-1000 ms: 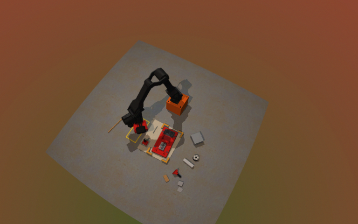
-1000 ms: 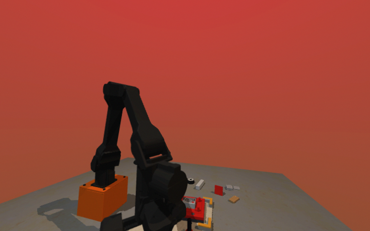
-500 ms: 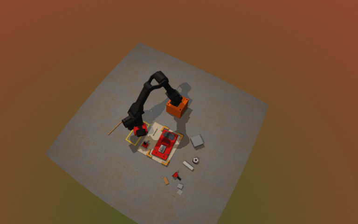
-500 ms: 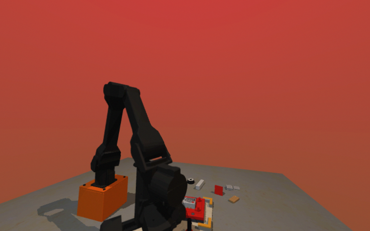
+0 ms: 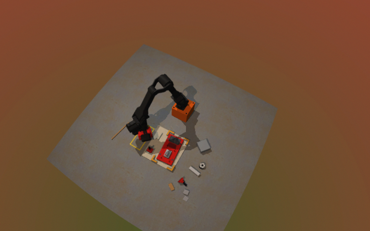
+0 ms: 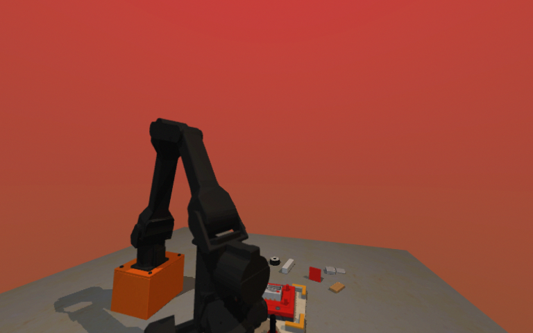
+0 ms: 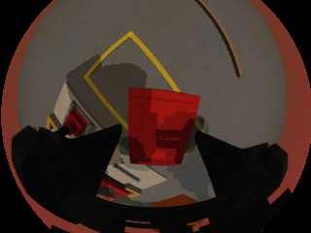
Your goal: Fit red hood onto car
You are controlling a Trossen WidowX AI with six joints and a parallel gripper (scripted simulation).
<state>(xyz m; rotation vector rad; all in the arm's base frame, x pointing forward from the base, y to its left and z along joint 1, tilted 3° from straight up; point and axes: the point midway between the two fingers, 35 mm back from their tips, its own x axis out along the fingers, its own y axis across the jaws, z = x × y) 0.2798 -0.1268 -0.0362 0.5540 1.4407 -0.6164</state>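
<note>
Now: the red hood right at my gripper tip. The rest, counted from my gripper tip: thin wooden stick (160 mm to the right, 70 mm ahead, 10 mm below); tan tile (350 mm to the left, 220 mm ahead, 10 mm below); grey engine block (220 mm to the left, 50 mm ahead, 10 mm above).
</note>
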